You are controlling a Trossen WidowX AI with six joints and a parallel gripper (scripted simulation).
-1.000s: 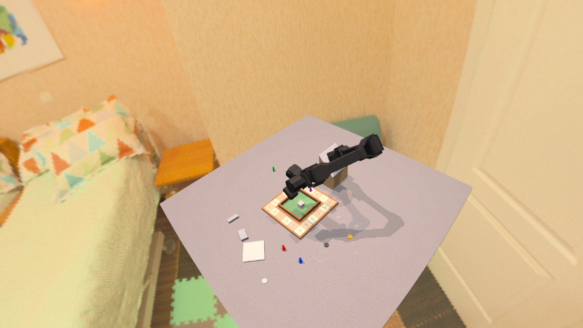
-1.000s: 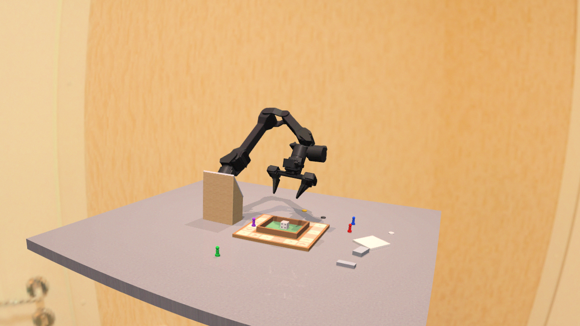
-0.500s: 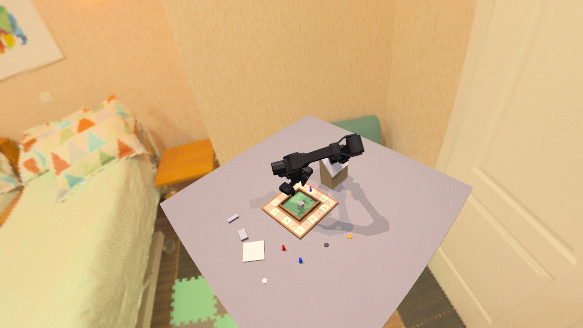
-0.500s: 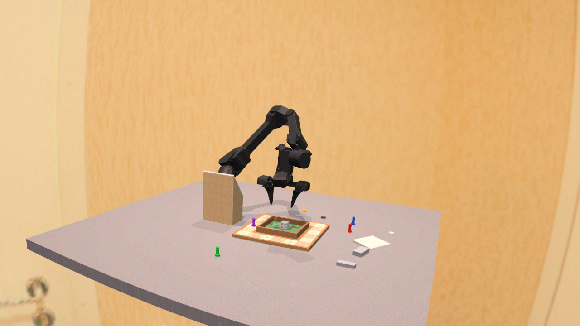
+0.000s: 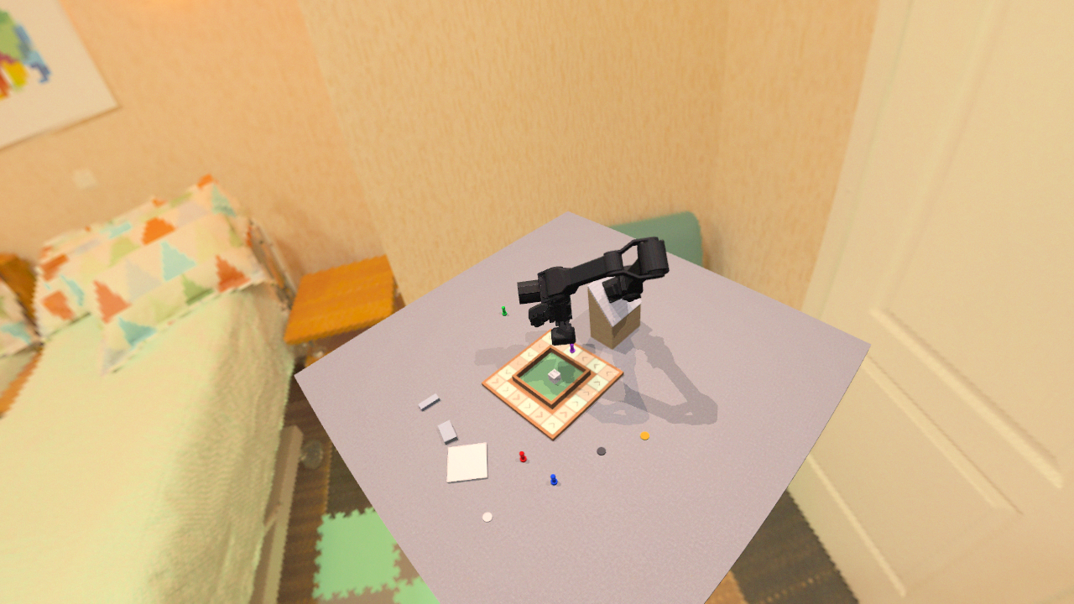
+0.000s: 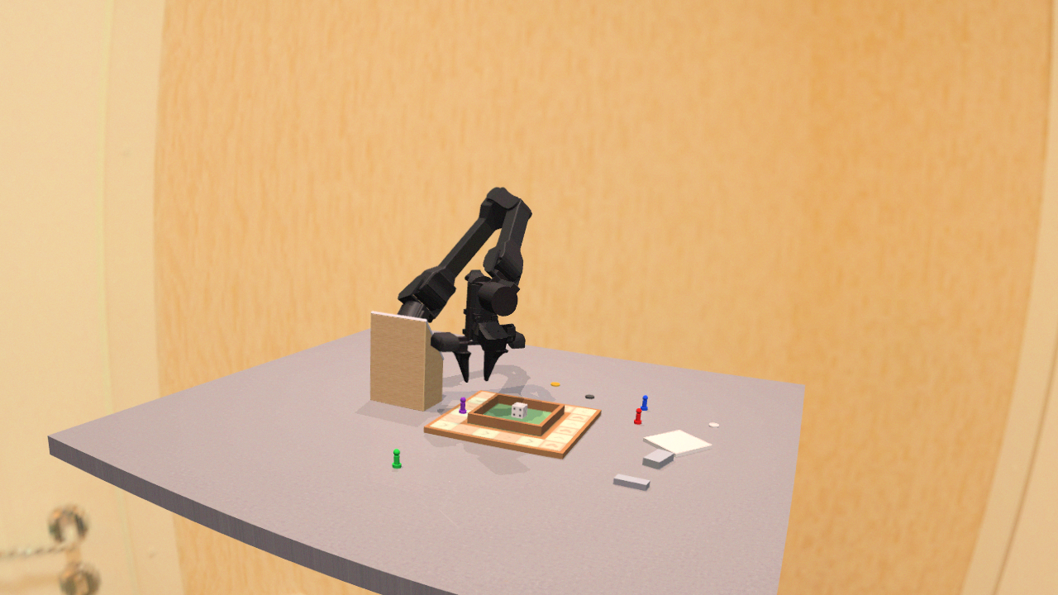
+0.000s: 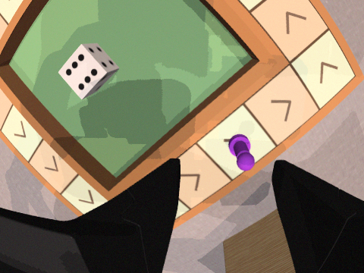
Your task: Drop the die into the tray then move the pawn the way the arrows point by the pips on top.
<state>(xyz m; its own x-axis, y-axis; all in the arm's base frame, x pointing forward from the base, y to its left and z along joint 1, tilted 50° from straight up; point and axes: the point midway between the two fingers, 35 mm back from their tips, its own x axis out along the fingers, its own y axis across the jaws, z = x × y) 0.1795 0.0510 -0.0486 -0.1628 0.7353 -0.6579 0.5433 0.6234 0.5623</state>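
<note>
My gripper tip is now 6 cm above the purple pawn and 3 cm past it. The rest, counted from my gripper tip: white die: 8 cm ahead, 6 cm below, 5 cm to the left; then green dice tray: 8 cm below, 8 cm ahead, 4 cm to the left; then green pawn: 30 cm to the right, 7 cm below, 3 cm ahead.
</note>
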